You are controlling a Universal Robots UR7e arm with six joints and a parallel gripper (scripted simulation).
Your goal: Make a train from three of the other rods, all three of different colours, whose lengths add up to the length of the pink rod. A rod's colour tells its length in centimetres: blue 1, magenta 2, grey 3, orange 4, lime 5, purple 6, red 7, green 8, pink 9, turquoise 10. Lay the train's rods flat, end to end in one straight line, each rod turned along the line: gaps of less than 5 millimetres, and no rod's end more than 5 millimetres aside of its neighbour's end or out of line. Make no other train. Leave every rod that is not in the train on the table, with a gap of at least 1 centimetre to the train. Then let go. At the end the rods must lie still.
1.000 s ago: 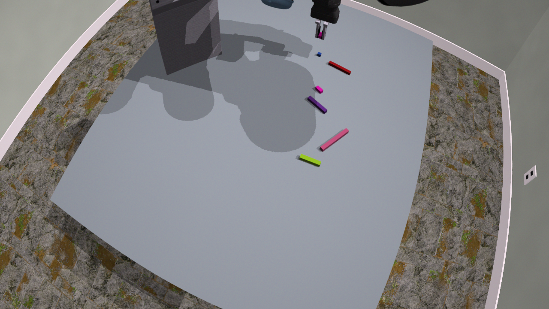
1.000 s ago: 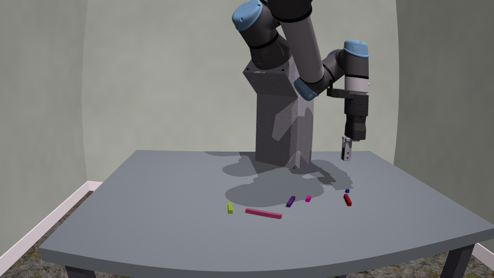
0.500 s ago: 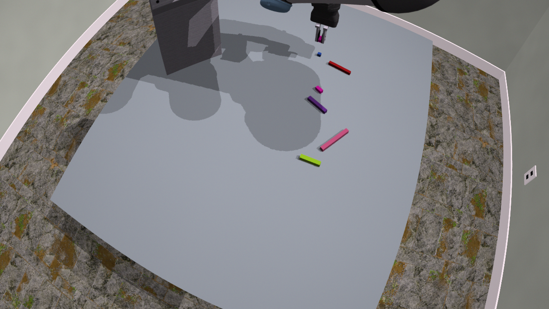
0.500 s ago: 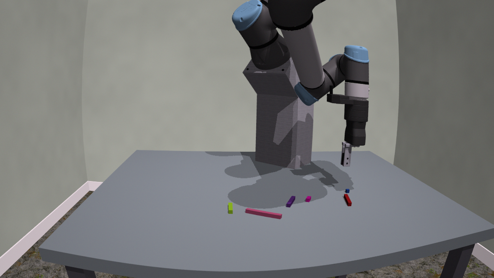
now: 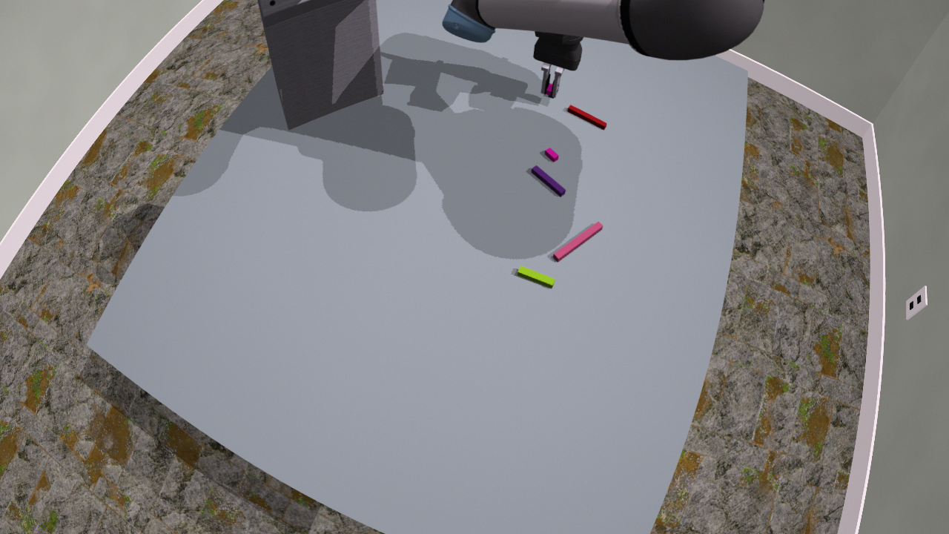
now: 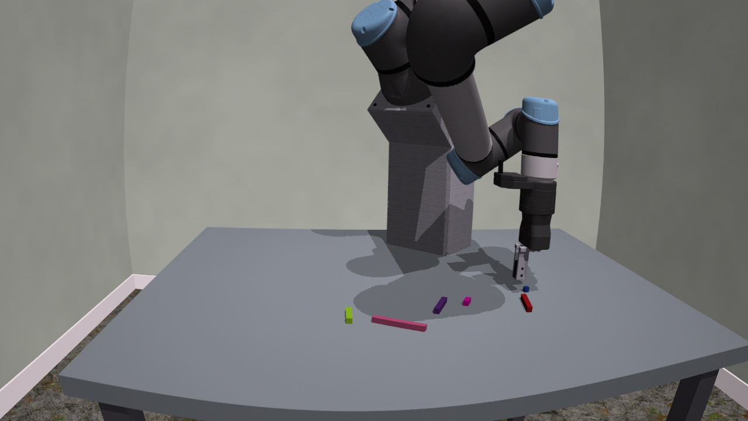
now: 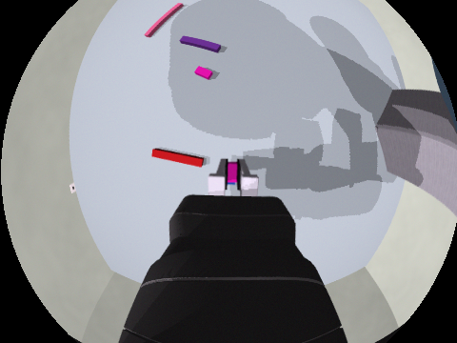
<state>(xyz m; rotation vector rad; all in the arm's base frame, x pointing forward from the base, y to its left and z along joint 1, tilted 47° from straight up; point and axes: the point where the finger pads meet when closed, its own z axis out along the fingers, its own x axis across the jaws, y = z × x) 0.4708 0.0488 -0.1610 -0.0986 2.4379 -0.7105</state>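
Now: hand 2 cm to the right of the small blue rod and 4 cm above it. Round my hand: purple rod (3 cm ahead, 17 cm to the right, 4 cm below); then red rod (7 cm ahead, 1 cm to the right, 4 cm below); then pink rod (9 cm ahead, 26 cm to the right, 4 cm below).
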